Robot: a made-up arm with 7 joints. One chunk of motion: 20 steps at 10 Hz.
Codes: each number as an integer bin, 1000 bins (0 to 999) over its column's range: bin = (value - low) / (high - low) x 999, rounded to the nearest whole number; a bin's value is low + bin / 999 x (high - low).
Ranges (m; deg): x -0.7..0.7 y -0.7..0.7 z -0.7..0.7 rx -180..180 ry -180..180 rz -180..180
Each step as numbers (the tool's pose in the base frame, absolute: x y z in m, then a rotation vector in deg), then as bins.
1 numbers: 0.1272 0.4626 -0.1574 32.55 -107.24 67.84
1 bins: 590 830 387 590 202 688
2 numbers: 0.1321 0.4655 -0.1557 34.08 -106.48 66.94
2 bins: 594 832 388 594 204 685
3 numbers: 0.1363 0.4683 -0.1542 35.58 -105.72 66.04
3 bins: 597 834 389 598 206 683
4 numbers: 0.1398 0.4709 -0.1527 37.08 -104.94 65.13
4 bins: 599 836 391 602 208 680
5 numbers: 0.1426 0.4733 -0.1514 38.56 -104.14 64.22
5 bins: 601 837 391 607 211 678
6 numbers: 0.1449 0.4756 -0.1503 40.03 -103.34 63.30
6 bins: 603 839 392 611 213 675
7 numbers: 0.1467 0.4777 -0.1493 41.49 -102.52 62.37
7 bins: 604 840 393 615 215 673
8 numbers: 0.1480 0.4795 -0.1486 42.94 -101.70 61.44
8 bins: 605 842 393 619 217 670
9 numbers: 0.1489 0.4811 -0.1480 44.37 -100.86 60.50
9 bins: 606 843 394 623 220 667
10 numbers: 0.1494 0.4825 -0.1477 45.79 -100.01 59.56
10 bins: 606 844 394 627 222 665
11 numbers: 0.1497 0.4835 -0.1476 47.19 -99.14 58.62
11 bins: 606 845 394 630 224 662
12 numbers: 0.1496 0.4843 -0.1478 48.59 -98.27 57.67
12 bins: 606 845 394 634 227 660
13 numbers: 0.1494 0.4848 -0.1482 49.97 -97.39 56.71
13 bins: 606 845 394 638 229 657
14 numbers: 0.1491 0.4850 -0.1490 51.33 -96.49 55.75
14 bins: 606 846 393 642 232 654
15 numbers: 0.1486 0.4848 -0.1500 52.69 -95.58 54.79
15 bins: 606 845 392 646 234 652
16 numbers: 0.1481 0.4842 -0.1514 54.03 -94.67 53.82
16 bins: 605 845 391 649 237 649
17 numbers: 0.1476 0.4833 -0.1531 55.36 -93.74 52.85
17 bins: 605 844 390 653 239 646
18 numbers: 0.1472 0.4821 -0.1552 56.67 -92.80 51.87
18 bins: 605 844 389 657 242 643
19 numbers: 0.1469 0.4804 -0.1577 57.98 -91.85 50.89
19 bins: 604 842 387 660 245 641
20 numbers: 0.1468 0.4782 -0.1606 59.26 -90.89 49.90
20 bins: 604 841 385 664 247 638
